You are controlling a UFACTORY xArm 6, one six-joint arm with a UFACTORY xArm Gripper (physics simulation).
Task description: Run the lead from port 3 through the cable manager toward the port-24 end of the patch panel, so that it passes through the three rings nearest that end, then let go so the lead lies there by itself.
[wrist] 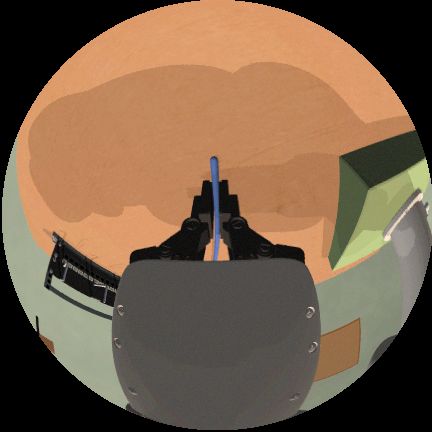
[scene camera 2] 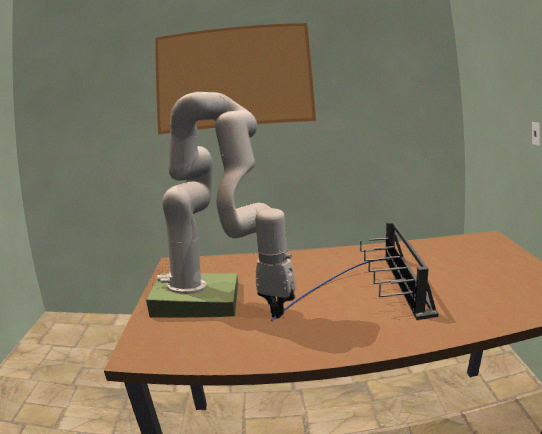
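Note:
The blue lead [scene camera 2: 320,287] [wrist: 215,172] runs from the black patch panel frame [scene camera 2: 422,290] [wrist: 58,248] down toward the left, in a shallow arc above the table. Its far part meets the cable manager's grey rings [scene camera 2: 379,290] [wrist: 105,294] near their middle; whether it passes through any ring there cannot be told. My gripper [scene camera 2: 278,313] [wrist: 215,193] is low over the table, left of the rings, and shut on the lead near its free end. A short end sticks out past the fingertips. Port numbers are too small to read.
The green base block [scene camera 2: 192,308] [wrist: 350,200] with the arm's foot stands left of the gripper. The wooden table [scene camera 2: 200,350] has its front edge below the gripper in the scene view. The panel frame stands upright on the right part of the table, with the rings reaching toward the arm.

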